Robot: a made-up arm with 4 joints.
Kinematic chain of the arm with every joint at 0, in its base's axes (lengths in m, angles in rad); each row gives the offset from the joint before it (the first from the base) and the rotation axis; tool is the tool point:
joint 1: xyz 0 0 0.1 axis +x
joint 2: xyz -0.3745 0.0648 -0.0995 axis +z
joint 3: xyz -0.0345 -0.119 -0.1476 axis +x
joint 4: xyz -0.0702 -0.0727 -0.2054 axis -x
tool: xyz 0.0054 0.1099 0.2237
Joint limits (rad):
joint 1: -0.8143..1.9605
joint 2: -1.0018..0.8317
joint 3: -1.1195..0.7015
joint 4: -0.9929..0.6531
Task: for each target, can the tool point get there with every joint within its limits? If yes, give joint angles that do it. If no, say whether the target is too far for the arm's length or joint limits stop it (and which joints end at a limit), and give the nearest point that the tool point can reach.
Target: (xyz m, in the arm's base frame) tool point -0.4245 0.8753 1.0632
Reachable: no: too far | nearest point -0.4764 0.3382 0.3659 | short by 0.882 m
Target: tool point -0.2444 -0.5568 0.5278
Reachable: no: joint limits stop it (at a limit: joint 1, joint 4) | nearest point -0.3187 -0.3269 0.1493 | short by 0.449 m
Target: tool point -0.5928 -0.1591 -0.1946
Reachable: yes | joints -0.0753 -0.4848 0.4920 -0.8555
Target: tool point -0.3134 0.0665 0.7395
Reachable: no: joint limits stop it (at a limit: joint 1, joint 2, joint 4) | nearest point -0.3798 0.1817 0.3684 | short by 0.394 m
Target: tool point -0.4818 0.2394 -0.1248
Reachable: yes | joints 0.5709 -0.5519 -0.5013 0.3124
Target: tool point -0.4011 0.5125 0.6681
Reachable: no: joint limits stop it (at a limit: joint 1, joint 2, joint 4) | nearest point -0.4569 0.3238 0.3735 | short by 0.354 m
